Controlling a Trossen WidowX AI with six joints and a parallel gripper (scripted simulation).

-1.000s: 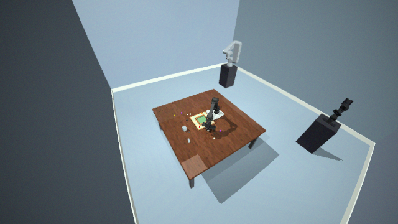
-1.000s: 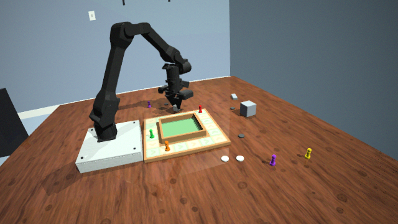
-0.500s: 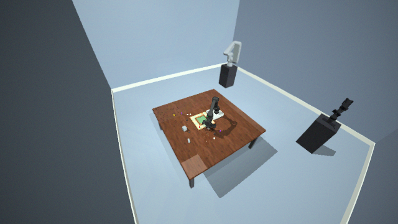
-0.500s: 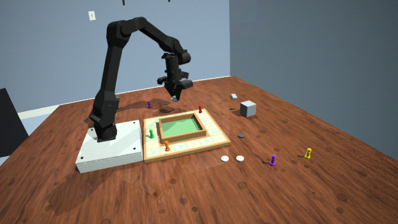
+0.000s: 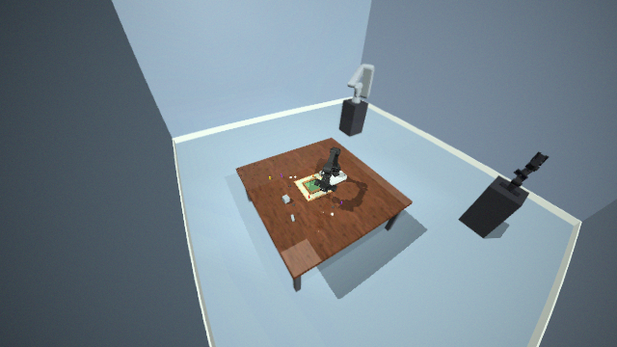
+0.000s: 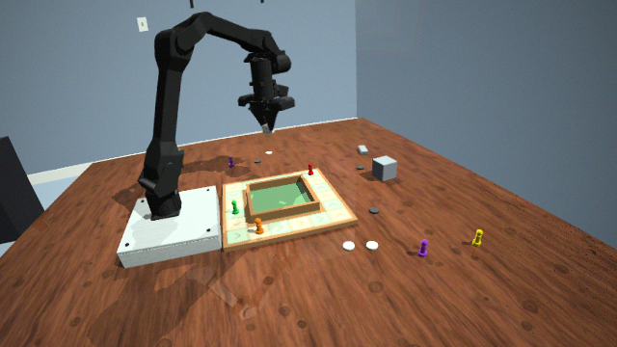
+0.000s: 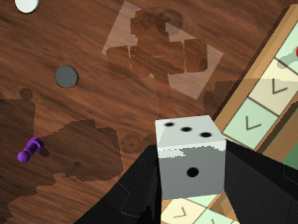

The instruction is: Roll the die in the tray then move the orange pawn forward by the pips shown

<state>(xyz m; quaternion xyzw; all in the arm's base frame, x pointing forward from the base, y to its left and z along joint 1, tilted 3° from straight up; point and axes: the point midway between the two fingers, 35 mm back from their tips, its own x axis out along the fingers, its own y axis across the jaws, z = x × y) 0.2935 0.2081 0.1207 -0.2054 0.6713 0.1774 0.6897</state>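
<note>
The orange pawn is 100 mm behind my gripper tip, 320 mm to the right of it and 100 mm below it. The rest, counted from my gripper tip: tray floor: 30 mm behind, 210 mm to the right, 130 mm below; red pawn: 90 mm ahead, 100 mm to the right, 100 mm below; white die: right at my gripper tip.
</note>
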